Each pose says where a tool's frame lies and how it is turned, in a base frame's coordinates. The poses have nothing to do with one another.
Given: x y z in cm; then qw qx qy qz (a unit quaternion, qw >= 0).
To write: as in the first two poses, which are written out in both.
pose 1, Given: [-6.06 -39.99 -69.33 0.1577 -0.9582 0.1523 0.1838]
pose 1, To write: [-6.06 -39.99 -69.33 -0.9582 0.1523 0.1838 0.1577]
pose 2, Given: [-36.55 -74.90 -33.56 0.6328 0.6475 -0.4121 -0.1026]
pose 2, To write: [-36.55 -74.90 -33.56 0.6475 -0.4121 -0.1026 0.6328]
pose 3, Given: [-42.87 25.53 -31.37 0.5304 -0.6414 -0.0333 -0.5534]
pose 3, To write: [-42.87 25.53 -31.37 -0.6414 -0.0333 -0.5534 0.5304]
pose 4, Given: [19.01 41.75 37.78 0.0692 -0.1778 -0.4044 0.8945]
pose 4, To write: [19.01 41.75 37.78 -0.1778 -0.4044 0.8945 0.0692]
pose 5, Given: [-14.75 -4.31 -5.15 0.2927 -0.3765 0.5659 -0.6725]
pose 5, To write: [-14.75 -4.31 -5.15 -0.3765 0.5659 -0.6725 0.2927]
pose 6, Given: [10.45 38.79 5.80 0.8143 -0.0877 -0.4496 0.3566]
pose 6, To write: [10.45 38.79 5.80 -0.0877 -0.4496 0.3566 0.8143]
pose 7, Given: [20.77 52.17 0.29 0.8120 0.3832 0.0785 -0.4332]
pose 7, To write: [20.77 52.17 0.29 0.3832 0.0785 -0.4332 0.8120]
